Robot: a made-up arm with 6 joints.
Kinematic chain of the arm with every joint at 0, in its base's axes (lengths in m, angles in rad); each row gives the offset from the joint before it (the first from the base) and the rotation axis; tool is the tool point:
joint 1: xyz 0 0 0.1 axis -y
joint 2: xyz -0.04 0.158 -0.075 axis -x
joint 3: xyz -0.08 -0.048 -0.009 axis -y
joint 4: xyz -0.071 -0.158 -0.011 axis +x
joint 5: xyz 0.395 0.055 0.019 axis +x
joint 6: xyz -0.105 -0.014 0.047 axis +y
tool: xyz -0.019 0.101 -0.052
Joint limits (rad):
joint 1: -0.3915..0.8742
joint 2: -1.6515..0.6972
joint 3: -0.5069..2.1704
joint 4: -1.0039..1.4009
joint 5: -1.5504..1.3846
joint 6: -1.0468..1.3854
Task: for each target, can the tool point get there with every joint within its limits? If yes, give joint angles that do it. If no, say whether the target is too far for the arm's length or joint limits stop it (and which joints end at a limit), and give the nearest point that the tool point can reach.
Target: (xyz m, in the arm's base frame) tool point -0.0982 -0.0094 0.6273
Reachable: no: joint limits stop it (at a limit: joint 1, joint 4, joint 5, joint 6) | nearest point -0.1127 0.0439 0.4523 | short by 0.184 m
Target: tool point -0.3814 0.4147 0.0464
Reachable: no: joint limits stop it (at a limit: joint 2, joint 3, joint 6) | nearest point -0.2771 0.2464 0.0611 | short by 0.199 m
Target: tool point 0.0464 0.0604 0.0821
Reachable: yes | joints 0.1350 -0.1853 0.0873 -0.1812 0.7435 0.7478
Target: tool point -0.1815 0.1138 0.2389
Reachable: yes | joints 0.0182 0.3634 1.5457 1.2034 -0.9790 0.1034
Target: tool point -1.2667 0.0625 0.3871
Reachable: no: too far | nearest point -0.4019 0.0457 0.1911 | short by 0.887 m
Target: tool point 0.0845 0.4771 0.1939
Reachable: no: joint limits stop it (at a limit: joint 1, joint 2, joint 3, joint 6) | nearest point 0.1458 0.3695 0.0587 | short by 0.183 m
